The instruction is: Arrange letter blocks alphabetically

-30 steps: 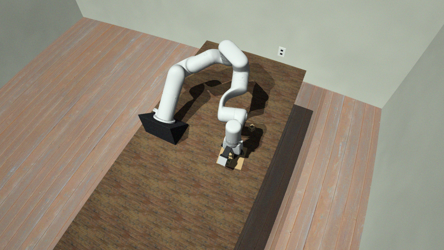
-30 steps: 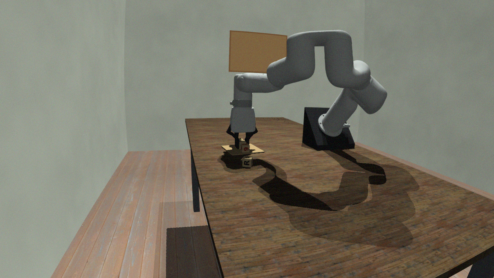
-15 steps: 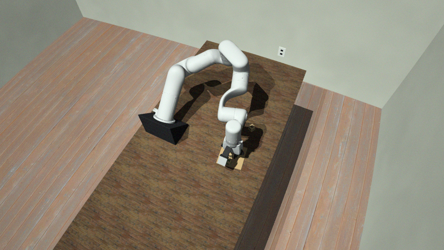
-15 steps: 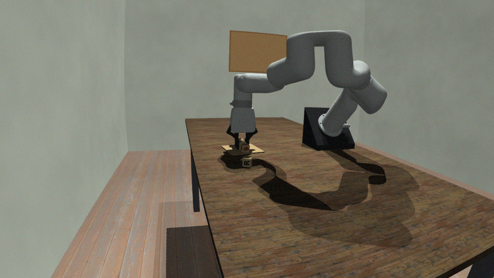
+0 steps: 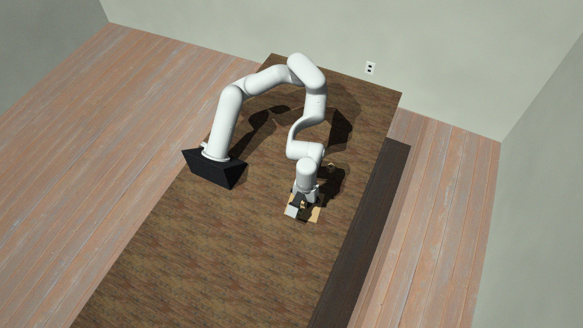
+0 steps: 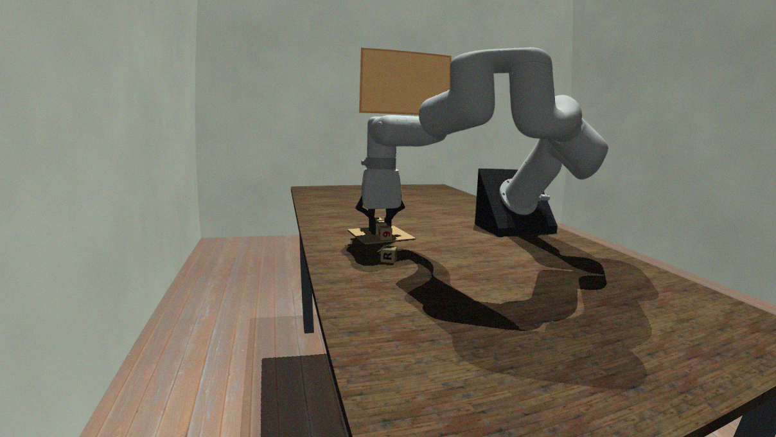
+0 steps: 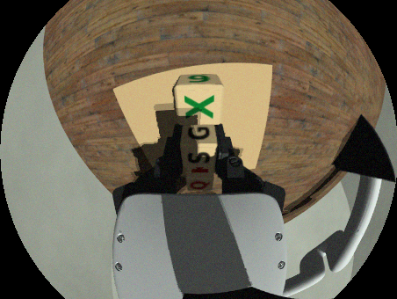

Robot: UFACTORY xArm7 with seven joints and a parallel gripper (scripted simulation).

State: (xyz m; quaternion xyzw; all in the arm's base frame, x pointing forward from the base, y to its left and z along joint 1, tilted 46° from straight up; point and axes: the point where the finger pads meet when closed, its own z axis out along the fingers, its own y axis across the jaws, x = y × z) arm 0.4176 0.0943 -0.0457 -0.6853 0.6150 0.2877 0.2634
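My hand is 1 cm above the S block. The rest, counted from my hand: red-marked block 5 cm to the left, 1 cm below; then tan mat 2 cm below.
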